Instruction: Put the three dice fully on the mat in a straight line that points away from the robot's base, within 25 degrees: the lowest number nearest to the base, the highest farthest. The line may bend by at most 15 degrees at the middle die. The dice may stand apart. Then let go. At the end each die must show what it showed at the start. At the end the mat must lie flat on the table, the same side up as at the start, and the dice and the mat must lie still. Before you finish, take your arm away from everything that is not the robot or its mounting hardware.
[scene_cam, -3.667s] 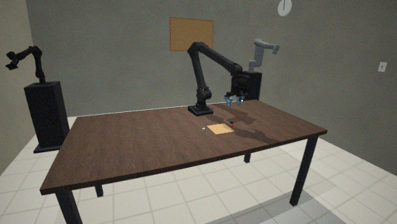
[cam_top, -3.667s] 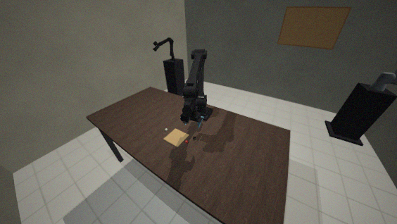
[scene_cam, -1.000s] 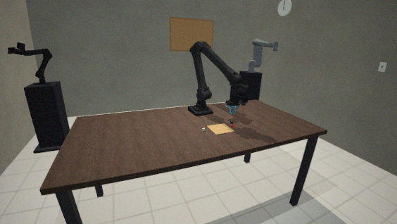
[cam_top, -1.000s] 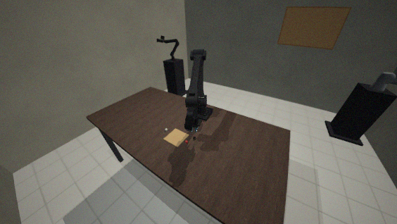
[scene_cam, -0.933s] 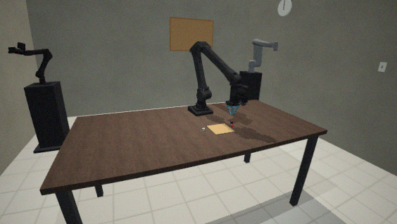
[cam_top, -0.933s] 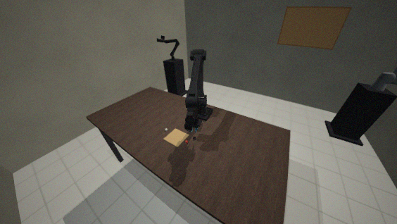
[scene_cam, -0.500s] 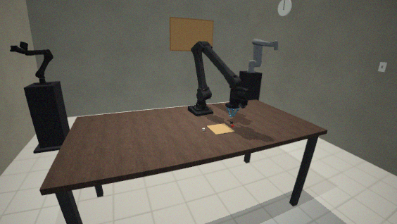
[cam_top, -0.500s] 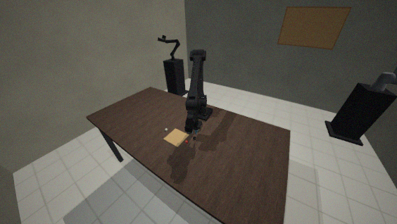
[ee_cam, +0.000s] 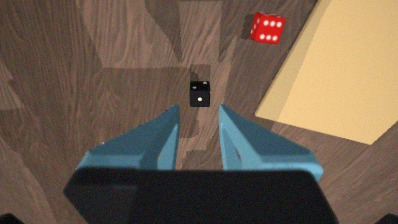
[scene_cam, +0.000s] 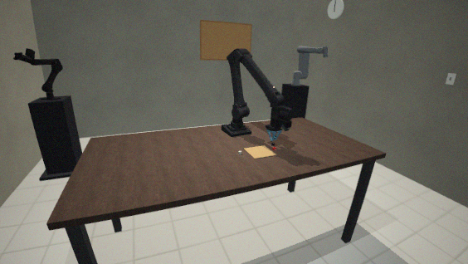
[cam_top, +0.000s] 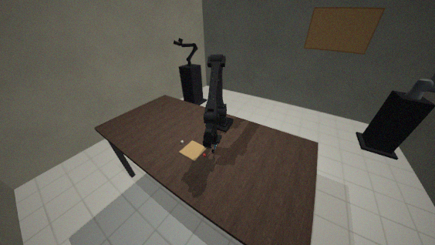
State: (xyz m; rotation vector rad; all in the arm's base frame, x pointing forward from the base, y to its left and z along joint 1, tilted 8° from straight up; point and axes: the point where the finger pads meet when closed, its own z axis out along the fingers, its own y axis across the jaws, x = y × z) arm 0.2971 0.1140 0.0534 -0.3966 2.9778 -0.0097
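Right now my hand is 30 mm above the black die. Round my hand: white die: 40 mm ahead, 250 mm to the right, 30 mm below; red die: 60 mm ahead, 30 mm to the right, 30 mm below; tan mat: 60 mm ahead, 130 mm to the right, 40 mm below.
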